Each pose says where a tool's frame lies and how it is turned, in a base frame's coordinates. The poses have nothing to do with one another.
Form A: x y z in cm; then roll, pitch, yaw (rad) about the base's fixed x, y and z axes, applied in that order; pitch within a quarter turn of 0, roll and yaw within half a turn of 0.
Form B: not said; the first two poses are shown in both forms.
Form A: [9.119, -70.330, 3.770, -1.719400, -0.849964, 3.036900]
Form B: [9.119, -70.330, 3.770, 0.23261, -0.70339, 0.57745, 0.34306]
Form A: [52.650, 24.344, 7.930, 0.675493, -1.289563, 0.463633]
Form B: [52.650, 24.344, 7.930, 0.38803, -0.49105, 0.36708, 0.68815]
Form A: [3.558, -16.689, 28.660, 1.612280, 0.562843, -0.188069]
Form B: [3.558, -16.689, 28.660, 0.70822, 0.12632, -0.26197, 0.64330]
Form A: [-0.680, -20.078, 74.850, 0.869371, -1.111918, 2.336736]
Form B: [-0.680, -20.078, 74.850, 0.58053, 0.14165, 0.79590, 0.09723]
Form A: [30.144, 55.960, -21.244, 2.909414, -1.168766, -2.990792]
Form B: [30.144, 55.960, -21.244, -0.00131, -0.83090, -0.05505, 0.55369]
